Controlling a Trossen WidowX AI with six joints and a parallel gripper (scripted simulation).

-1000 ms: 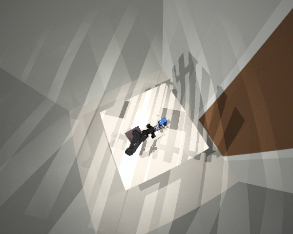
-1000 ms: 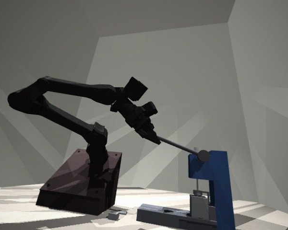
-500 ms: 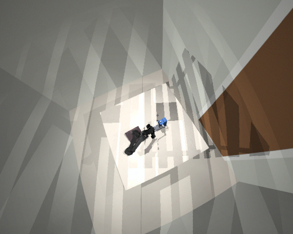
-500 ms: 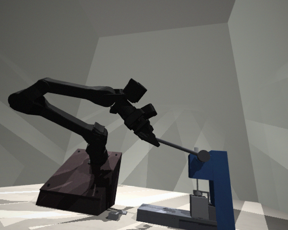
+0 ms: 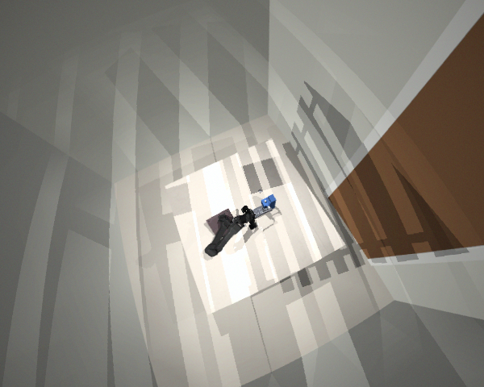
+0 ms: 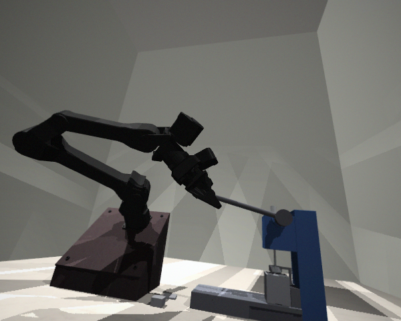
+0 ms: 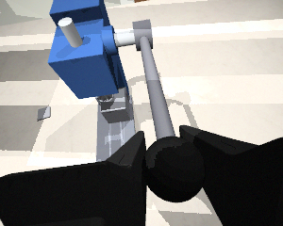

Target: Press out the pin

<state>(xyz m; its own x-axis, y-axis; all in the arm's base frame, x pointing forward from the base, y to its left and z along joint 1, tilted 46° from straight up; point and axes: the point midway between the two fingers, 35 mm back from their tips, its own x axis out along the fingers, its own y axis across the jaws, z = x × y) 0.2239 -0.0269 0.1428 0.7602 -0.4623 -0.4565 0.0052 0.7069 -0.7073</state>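
Now: the press lever 50 mm ahead of my gripper tip, 10 mm to the left of it and 10 mm above it. Round my gripper tip: grey part (200 mm below, 120 mm behind, 20 mm to the left); then thin punch rod (120 mm ahead, 70 mm to the left, 60 mm below).
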